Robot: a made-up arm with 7 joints. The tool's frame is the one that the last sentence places.
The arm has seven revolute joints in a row. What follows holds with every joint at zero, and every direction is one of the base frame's.
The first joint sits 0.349 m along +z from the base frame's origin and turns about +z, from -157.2 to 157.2 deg.
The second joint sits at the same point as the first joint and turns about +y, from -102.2 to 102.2 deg.
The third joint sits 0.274 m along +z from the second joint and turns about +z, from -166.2 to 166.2 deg.
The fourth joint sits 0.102 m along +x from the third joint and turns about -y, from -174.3 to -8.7 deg.
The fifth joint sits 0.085 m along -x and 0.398 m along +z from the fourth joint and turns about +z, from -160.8 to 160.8 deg.
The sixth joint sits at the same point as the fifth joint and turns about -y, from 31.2 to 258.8 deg.
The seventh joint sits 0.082 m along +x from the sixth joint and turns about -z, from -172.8 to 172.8 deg.
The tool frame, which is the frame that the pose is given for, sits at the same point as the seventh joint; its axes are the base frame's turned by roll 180, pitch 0 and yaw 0 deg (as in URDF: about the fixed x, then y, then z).
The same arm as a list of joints. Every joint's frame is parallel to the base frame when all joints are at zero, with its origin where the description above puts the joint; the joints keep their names.
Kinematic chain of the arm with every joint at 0, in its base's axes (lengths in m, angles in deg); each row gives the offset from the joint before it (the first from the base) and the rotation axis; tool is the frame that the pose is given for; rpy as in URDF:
joint 1: xyz 0.0000 0.0000 0.3490 axis +z
joint 2: xyz 0.0000 0.0000 0.0000 axis +y
joint 3: xyz 0.0000 0.0000 0.2740 axis +z
joint 4: xyz 0.1020 0.0000 0.0000 axis -y
joint 5: xyz -0.0850 0.0000 0.3980 axis +z
joint 6: xyz 0.0000 0.0000 0.0000 axis -y
joint 7: xyz 0.0820 0.0000 0.0000 axis -z
tool: xyz 0.0000 0.0000 0.0000 rpy 180.00 0.00 0.00
Joint limits (deg, base to tool): -157.20..157.20 -102.20..102.20 -166.20..166.20 -174.30..-8.70 -160.80..160.80 31.20..258.80 -172.80..172.80

